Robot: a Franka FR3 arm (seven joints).
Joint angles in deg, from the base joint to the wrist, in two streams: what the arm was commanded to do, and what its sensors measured. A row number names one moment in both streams.
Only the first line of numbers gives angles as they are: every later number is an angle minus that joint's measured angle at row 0.
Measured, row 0:
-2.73, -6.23, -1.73, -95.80, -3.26, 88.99, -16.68
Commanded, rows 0 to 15:
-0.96, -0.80, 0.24, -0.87, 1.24, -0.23, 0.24
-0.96, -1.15, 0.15, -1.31, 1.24, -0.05, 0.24
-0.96, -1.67, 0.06, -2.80, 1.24, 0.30, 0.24
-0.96, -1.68, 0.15, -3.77, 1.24, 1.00, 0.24
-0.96, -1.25, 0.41, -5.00, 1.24, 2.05, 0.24
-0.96, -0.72, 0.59, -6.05, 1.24, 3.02, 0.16
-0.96, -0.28, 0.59, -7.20, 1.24, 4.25, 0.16
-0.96, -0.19, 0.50, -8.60, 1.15, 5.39, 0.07
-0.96, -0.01, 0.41, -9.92, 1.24, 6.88, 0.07
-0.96, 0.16, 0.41, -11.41, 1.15, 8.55, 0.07
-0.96, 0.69, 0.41, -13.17, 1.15, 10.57, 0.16
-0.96, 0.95, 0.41, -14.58, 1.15, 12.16, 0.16
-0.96, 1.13, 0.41, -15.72, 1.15, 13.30, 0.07
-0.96, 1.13, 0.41, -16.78, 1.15, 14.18, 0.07
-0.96, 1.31, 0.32, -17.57, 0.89, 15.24, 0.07
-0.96, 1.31, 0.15, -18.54, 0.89, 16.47, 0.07
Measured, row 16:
-0.06, 2.28, -0.15, -14.71, 0.00, 12.61, 0.00
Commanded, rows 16 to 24:
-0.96, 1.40, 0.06, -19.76, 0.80, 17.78, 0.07
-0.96, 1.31, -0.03, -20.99, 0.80, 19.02, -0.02
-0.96, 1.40, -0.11, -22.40, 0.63, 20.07, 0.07
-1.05, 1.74, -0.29, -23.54, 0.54, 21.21, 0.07
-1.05, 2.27, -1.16, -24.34, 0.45, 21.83, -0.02
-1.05, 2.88, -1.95, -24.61, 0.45, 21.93, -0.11
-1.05, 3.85, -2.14, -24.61, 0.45, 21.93, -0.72
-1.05, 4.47, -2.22, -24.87, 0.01, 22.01, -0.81
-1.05, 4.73, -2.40, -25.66, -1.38, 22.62, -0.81
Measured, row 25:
-0.25, 3.67, -2.36, -23.57, -0.03, 20.40, -0.11
